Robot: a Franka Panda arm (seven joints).
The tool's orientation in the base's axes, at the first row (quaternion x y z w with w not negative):
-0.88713 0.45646 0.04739 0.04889
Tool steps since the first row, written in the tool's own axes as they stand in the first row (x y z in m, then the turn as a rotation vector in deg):
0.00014 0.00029 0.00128 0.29 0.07 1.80
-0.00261 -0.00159 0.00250 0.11 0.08 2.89
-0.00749 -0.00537 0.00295 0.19 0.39 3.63
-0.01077 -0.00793 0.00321 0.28 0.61 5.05
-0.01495 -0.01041 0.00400 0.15 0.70 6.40
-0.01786 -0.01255 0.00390 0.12 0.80 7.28
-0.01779 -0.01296 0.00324 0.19 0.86 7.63
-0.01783 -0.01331 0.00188 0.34 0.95 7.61
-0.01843 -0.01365 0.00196 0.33 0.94 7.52
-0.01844 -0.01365 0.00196 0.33 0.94 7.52
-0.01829 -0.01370 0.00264 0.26 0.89 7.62
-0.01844 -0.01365 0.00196 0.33 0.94 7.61
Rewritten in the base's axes. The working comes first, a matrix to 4 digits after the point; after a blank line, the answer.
The tool's axes in the first row as the columns of a matrix, in the base's axes (used below as rounded here):
0.5788 -0.8145 -0.0394
-0.8053 -0.5785 0.1300
-0.1287 -0.0435 -0.9907

-0.00021 -0.00011 -0.00130 0.04 -0.04 -1.82
-0.00031 0.00335 -0.00207 -0.12 0.24 -2.88
-0.00008 0.00952 -0.00173 -0.35 0.09 -3.64
0.00010 0.01368 -0.00145 -0.53 0.08 -5.07
-0.00033 0.01858 -0.00159 -0.74 0.31 -6.39
-0.00027 0.02215 -0.00102 -0.87 0.39 -7.26
0.00013 0.02224 -0.00036 -0.89 0.34 -7.62
0.00045 0.02230 0.00101 -0.88 0.17 -7.62
0.00037 0.02299 0.00102 -0.87 0.17 -7.53
0.00037 0.02300 0.00103 -0.87 0.17 -7.53
0.00047 0.02300 0.00033 -0.87 0.27 -7.62
0.00037 0.02300 0.00103 -0.87 0.18 -7.62

